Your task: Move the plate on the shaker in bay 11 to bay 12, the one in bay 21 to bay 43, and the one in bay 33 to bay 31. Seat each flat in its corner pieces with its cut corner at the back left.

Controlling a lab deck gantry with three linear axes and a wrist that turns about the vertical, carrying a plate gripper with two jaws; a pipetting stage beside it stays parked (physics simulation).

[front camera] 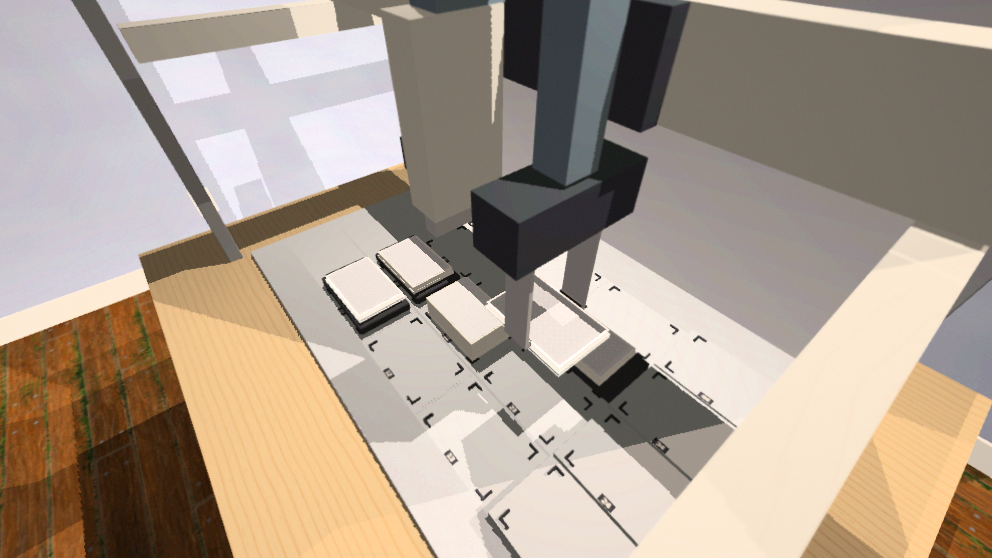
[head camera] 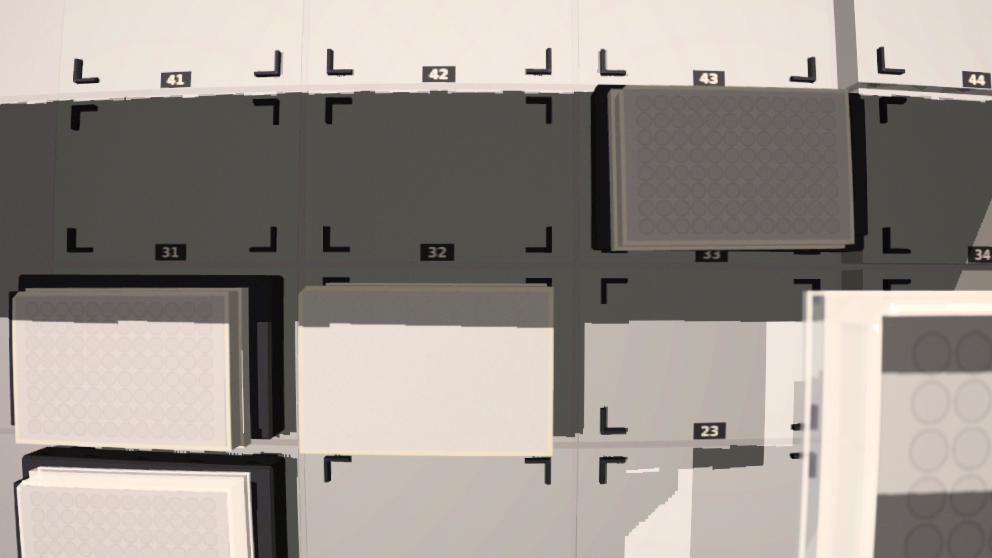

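Pixels of known places: gripper, fingertip midpoint: (front camera: pixel 545 319); robot's base at its link origin: (front camera: pixel 328 290).
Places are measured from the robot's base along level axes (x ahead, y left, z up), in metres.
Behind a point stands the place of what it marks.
My gripper (front camera: pixel 549 324) @[x 0.392, y 0.150, z 0.160 m] is shut on a white-rimmed well plate (front camera: pixel 565 336) @[x 0.429, y 0.144, z 0.167 m] (head camera: pixel 933 444) @[x 0.343, y 0.164, z 0.167 m], held level above the deck; its jaws do not show in the head view. The bay 11 plate (front camera: pixel 364 288) @[x 0.076, y 0.041, z 0.037 m] (head camera: pixel 131 520) @[x 0.070, y 0.067, z 0.037 m] sits on a black shaker (head camera: pixel 272 506) @[x 0.137, y 0.067, z 0.018 m]. The bay 21 plate (front camera: pixel 410 263) @[x 0.070, y 0.135, z 0.037 m] (head camera: pixel 124 374) @[x 0.069, y 0.145, z 0.037 m] and the grey bay 33 plate (front camera: pixel 602 360) @[x 0.431, y 0.241, z 0.037 m] (head camera: pixel 735 166) @[x 0.385, y 0.253, z 0.037 m] also sit on black bases. Bay 12 (head camera: pixel 437 517) @[x 0.228, y 0.052, z 0.000 m] shows its back corner pieces and bay 31 (head camera: pixel 173 180) @[x 0.065, y 0.255, z 0.000 m] all four, both without plates. Bay 43 (head camera: pixel 707 41) @[x 0.392, y 0.341, z 0.000 m] shows its front corner pieces.
A tall pale block (front camera: pixel 466 315) @[x 0.240, y 0.137, z 0.042 m] (head camera: pixel 426 388) @[x 0.229, y 0.142, z 0.042 m] stands in bay 22, between bay 21 and bay 23 (head camera: pixel 665 374) @[x 0.364, y 0.139, z 0.000 m]. The pale pipetting stage (front camera: pixel 450 117) hangs behind the gripper. A pale frame beam (front camera: pixel 818 388) @[x 0.617, y 0.044, z 0.400 m] crosses the right of the front view.
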